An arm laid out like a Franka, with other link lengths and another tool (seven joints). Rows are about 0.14 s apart.
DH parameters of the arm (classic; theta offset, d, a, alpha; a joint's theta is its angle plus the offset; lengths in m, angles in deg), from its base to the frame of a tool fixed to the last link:
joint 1: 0 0.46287 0 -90
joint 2: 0 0 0 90
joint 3: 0 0.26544 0.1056 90
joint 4: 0 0 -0.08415 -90
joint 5: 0 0.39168 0 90
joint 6: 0 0 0.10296 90
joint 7: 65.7 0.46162 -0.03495 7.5
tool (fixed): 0 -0.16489 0 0
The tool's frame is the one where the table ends.
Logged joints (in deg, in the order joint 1, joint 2, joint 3, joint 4, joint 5, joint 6, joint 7), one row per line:
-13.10 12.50 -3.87 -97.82 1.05 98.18 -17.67
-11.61 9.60 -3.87 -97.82 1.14 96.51 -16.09
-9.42 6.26 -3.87 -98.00 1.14 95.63 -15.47
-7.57 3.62 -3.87 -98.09 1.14 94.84 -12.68
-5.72 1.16 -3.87 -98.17 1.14 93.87 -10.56
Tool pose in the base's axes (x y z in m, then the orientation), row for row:
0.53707 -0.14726 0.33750 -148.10 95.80 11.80
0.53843 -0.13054 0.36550 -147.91 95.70 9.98
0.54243 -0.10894 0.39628 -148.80 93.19 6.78
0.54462 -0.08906 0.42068 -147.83 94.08 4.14
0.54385 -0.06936 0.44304 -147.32 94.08 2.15
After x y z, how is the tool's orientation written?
As a rotation vector, in degrees.
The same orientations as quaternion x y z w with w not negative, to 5 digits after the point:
-0.83744 0.54171 0.06672 0.02811
-0.83784 0.54210 0.05653 0.03095
-0.84629 0.53001 0.03856 0.03748
-0.84269 0.53630 0.02360 0.04121
-0.84188 0.53763 0.01229 0.04527

